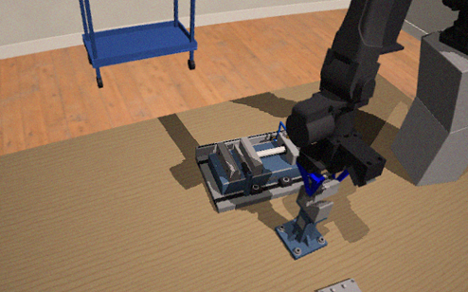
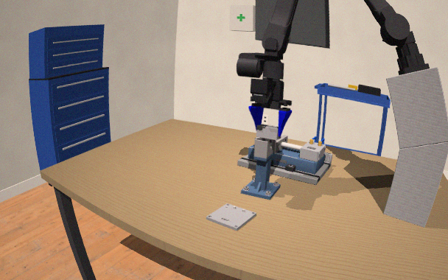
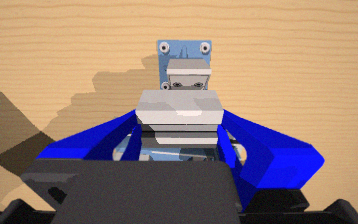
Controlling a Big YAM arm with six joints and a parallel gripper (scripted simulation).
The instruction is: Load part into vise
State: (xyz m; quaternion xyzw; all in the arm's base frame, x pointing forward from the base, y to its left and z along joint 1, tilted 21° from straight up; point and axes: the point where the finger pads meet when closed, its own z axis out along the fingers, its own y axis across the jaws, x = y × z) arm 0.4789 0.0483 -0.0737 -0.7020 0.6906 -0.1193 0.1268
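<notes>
Now: the part 10 mm above my hand. Round my hand: moving jaw 220 mm to the right, 100 mm below, 30 mm ahead; work stop rod 170 mm to the right, 90 mm below, 70 mm ahead; cylinder rod 210 mm to the right, 100 mm below, 30 mm behind.
</notes>
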